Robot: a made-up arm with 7 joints.
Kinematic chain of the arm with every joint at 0, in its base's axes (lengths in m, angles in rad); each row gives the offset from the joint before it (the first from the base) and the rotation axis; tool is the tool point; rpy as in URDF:
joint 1: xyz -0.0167 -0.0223 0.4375 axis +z
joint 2: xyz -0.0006 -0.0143 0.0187 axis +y
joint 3: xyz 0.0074 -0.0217 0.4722 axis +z
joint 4: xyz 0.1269 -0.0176 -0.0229 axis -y
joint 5: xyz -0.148 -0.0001 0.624 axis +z
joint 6: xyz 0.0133 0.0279 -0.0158 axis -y
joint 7: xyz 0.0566 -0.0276 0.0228 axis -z
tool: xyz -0.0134 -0.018 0.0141 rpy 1.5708 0 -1.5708
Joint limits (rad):
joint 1: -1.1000..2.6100
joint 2: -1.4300..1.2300
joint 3: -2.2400..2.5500
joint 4: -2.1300..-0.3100
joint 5: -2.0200..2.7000
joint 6: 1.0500..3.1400
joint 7: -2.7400..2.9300
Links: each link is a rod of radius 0.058 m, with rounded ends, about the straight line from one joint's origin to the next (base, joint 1, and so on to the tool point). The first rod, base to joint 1, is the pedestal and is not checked.
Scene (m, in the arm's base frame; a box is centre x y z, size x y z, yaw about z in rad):
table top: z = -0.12
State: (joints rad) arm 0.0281 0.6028 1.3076 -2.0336 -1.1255 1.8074 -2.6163
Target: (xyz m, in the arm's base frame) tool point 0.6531 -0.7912 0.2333
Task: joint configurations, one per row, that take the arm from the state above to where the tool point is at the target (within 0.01 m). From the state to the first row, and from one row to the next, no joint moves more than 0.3 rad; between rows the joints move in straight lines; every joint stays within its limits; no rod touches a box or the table.
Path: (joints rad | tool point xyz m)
1: -0.2490 0.6963 1.0629 -1.8827 -1.1119 1.7745 -2.6024 | 0.6840 0.5111 0.5078
2: -0.5262 0.7899 0.8181 -1.7319 -1.0984 1.7415 -2.5885 | 0.9146 0.1032 0.4103
3: -0.8033 0.8834 0.5734 -1.5810 -1.0848 1.7086 -2.5746 | 0.9023 -0.3755 0.3123
4: -1.0804 0.9770 0.3286 -1.4301 -1.0712 1.6757 -2.5607 | 0.6531 -0.7912 0.2333

